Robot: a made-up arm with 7 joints. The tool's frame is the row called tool. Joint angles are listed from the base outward. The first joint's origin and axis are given. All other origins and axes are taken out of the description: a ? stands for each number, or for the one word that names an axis. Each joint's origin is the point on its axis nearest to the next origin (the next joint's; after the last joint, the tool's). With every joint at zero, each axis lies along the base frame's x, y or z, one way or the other. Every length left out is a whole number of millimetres.
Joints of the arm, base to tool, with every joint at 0 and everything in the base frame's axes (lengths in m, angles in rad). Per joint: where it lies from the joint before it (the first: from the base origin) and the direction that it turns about. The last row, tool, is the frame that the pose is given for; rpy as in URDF.
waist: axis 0 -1 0 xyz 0.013 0.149 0.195
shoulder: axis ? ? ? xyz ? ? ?
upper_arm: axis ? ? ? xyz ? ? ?
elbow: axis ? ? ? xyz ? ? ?
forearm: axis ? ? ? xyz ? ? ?
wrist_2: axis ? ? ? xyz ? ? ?
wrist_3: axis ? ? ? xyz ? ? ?
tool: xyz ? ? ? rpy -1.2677 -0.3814 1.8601
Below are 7 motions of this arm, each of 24 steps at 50 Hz.
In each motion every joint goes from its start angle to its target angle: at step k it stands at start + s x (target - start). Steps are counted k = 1, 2, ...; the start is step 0. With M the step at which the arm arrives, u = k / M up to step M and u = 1 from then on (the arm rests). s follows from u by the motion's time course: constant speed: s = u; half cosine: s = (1 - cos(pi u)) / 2; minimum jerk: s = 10 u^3 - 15 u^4 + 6 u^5.
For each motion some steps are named. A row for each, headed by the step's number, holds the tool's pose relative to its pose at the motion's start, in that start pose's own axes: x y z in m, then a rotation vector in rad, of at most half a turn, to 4 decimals.
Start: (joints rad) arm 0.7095 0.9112 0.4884 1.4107 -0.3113 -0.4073 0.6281
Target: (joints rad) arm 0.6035 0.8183 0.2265 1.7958 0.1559 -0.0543 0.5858
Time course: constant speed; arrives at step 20
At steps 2, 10, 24:
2: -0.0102 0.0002 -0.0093 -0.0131 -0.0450 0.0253
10: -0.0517 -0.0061 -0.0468 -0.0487 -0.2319 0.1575
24: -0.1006 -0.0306 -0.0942 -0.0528 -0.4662 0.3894

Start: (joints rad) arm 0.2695 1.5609 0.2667 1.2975 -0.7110 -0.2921 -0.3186
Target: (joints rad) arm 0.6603 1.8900 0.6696 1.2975 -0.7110 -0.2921 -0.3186
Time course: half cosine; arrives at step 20
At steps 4, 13, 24:
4: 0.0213 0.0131 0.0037 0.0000 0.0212 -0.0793
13: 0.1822 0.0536 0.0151 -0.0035 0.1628 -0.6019
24: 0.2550 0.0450 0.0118 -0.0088 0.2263 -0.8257

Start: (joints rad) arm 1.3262 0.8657 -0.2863 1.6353 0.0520 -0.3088 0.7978
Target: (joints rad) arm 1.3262 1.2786 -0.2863 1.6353 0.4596 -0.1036 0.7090
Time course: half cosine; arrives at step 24
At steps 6, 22, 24:
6: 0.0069 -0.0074 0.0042 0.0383 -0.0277 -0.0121
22: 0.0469 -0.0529 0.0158 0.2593 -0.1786 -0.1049
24: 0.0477 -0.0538 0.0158 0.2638 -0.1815 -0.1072

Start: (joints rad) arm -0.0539 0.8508 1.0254 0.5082 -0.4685 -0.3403 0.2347
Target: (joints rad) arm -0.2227 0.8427 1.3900 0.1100 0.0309 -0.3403 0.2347
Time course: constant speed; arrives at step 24
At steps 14, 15, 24:
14: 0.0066 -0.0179 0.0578 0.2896 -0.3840 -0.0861
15: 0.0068 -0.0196 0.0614 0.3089 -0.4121 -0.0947
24: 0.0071 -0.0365 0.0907 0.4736 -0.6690 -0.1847

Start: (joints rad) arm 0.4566 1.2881 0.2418 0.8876 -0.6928 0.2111 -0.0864
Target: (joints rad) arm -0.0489 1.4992 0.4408 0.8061 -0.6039 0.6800 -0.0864
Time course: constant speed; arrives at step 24
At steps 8, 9, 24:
8: 0.0099 0.0036 0.0137 0.1115 0.1556 -0.0789
9: 0.0113 0.0040 0.0148 0.1241 0.1741 -0.0901
24: 0.0293 0.0098 0.0172 0.2828 0.4210 -0.2835

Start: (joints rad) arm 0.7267 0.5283 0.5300 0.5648 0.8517 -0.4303 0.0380
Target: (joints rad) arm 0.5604 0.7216 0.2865 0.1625 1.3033 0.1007 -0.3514
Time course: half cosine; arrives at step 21
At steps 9, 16, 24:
9: 0.0511 -0.0038 -0.0067 0.1622 -0.0042 -0.3838
16: 0.1086 -0.0185 -0.0340 0.2871 -0.0214 -0.8702
24: 0.1226 -0.0244 -0.0451 0.3091 -0.0318 -1.0046

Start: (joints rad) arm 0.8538 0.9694 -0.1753 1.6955 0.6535 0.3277 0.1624
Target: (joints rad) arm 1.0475 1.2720 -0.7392 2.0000 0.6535 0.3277 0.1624
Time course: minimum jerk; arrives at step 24
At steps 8, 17, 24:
8: -0.0152 -0.0068 0.0060 0.0061 0.1168 0.0531
17: -0.0442 -0.0322 0.0431 0.0829 0.4271 0.1955
24: -0.0471 -0.0394 0.0546 0.1138 0.4885 0.2256

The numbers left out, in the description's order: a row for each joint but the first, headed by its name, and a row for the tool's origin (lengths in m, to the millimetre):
shoulder: axis 1 0 0, xyz -0.014 0 0.023
upper_arm: axis 0 0 1, xyz 0 0.006 -0.143
elbow: axis 0 -1 0, xyz 0.012 -0.009 0
forearm: axis 0 0 1, xyz -0.022 0 -0.225
wrist_2: axis 0 1 0, xyz 0.007 -0.038 0
wrist_3: axis -1 0 0, xyz -0.037 0 0.011
tool: xyz 0 0.009 -0.021

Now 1 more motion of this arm.
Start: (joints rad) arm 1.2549 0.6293 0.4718 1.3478 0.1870 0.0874 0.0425
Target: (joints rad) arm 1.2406 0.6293 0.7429 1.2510 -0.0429 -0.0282 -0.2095
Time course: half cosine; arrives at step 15
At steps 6, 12, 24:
6: 0.0249 0.0093 -0.0051 -0.0832 -0.0282 -0.1710
12: 0.0666 0.0186 -0.0104 -0.2103 -0.0680 -0.4402
24: 0.0737 0.0195 -0.0109 -0.2312 -0.0740 -0.4852

